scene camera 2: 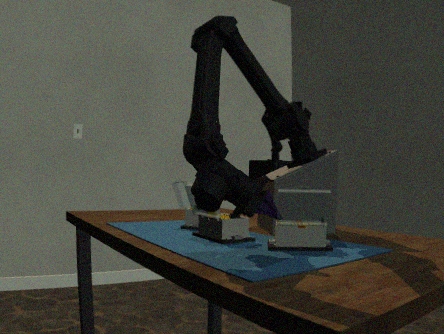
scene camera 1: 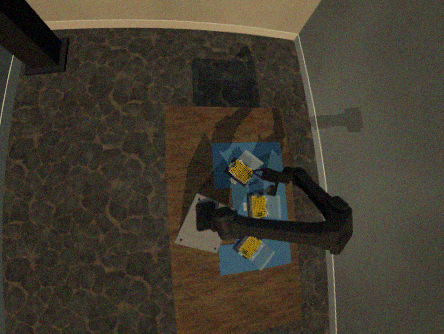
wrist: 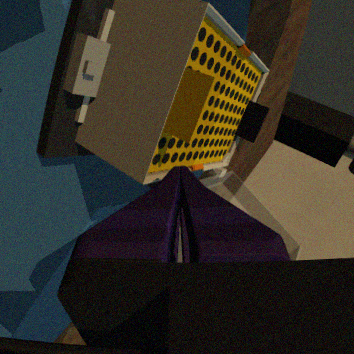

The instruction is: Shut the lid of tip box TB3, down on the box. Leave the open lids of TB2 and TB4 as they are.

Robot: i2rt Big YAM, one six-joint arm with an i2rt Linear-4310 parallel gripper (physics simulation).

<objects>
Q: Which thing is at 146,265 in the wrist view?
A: The gripper.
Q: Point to a blue mat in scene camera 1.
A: At 269,153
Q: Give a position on a clear lid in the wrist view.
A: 227,185
</objects>
